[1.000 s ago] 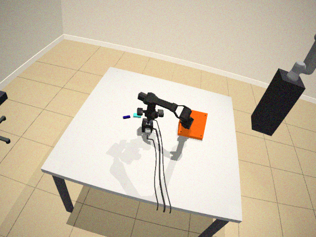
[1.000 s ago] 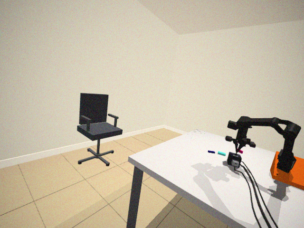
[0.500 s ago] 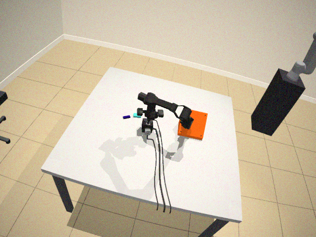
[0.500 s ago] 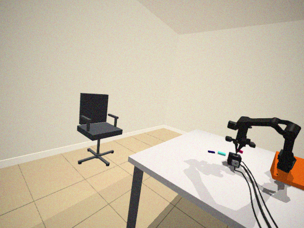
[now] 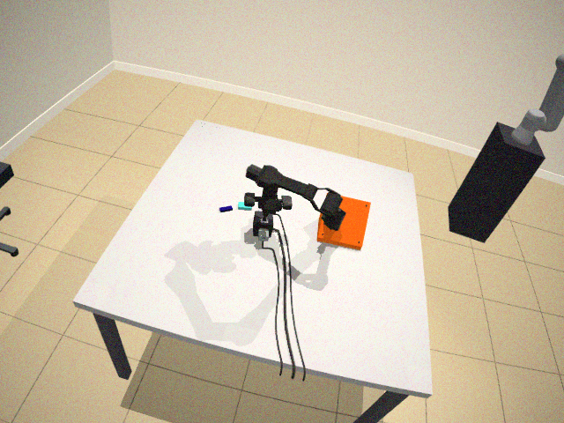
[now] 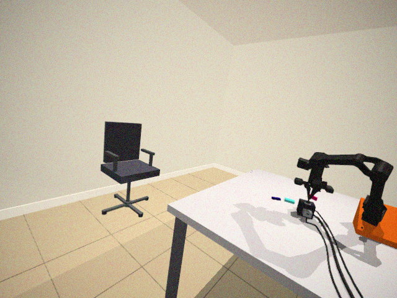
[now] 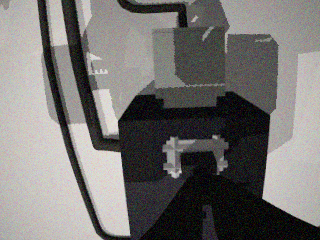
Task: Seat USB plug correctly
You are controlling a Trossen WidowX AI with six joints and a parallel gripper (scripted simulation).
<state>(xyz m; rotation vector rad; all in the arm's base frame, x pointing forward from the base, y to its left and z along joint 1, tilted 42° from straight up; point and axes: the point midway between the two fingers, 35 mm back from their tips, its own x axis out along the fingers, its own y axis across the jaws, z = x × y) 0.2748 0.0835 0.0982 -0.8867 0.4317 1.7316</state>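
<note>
The USB plug lies 20 mm below my gripper tip. Round my gripper tip: cyan block (120 mm to the right, 120 mm ahead, 100 mm below); then magenta block (360 mm to the right, 90 mm below, 40 mm ahead).
</note>
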